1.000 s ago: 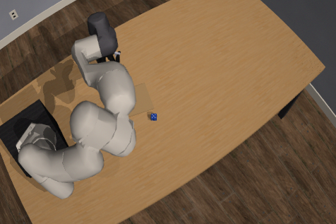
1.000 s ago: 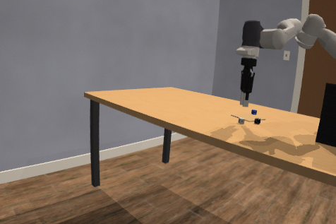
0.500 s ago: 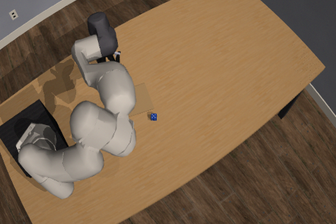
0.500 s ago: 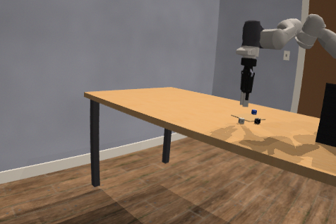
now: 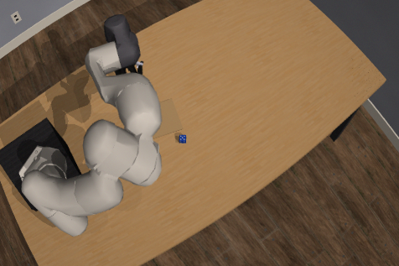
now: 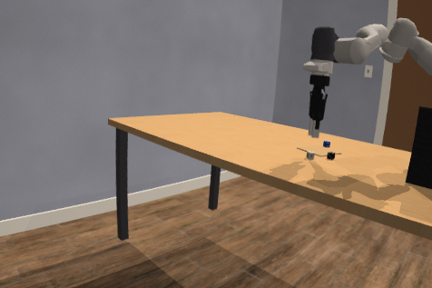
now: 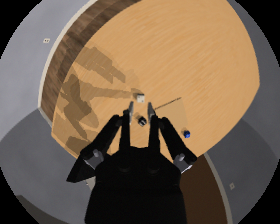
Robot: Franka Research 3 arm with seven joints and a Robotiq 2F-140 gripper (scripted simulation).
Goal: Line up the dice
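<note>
Now: the white die 110 mm below my hand. Round my hand: thin tan mat 20 mm ahead, 150 mm to the right, 120 mm below; black die 60 mm behind, 70 mm to the right, 110 mm below; blue die 30 mm ahead, 280 mm to the right, 110 mm below.
</note>
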